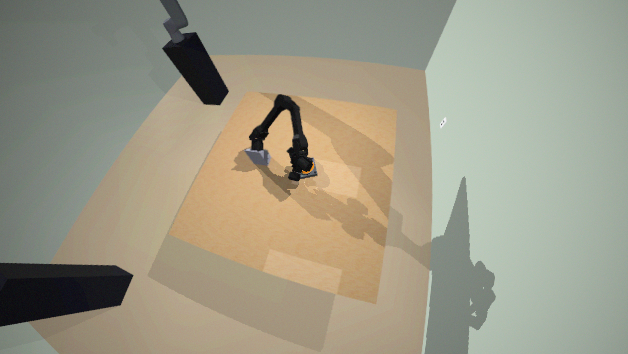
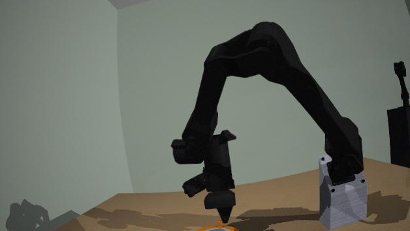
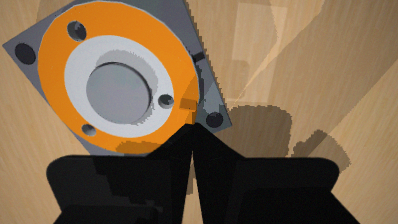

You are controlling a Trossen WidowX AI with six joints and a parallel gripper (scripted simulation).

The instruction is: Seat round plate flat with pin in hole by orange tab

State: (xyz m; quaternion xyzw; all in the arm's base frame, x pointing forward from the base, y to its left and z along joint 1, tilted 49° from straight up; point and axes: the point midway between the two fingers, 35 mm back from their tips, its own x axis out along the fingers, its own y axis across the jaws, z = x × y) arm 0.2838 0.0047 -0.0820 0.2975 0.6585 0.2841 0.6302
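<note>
My gripper tip is now 2 cm short of the square grey base, 5 cm to the right of it and 2 cm above it.
</note>
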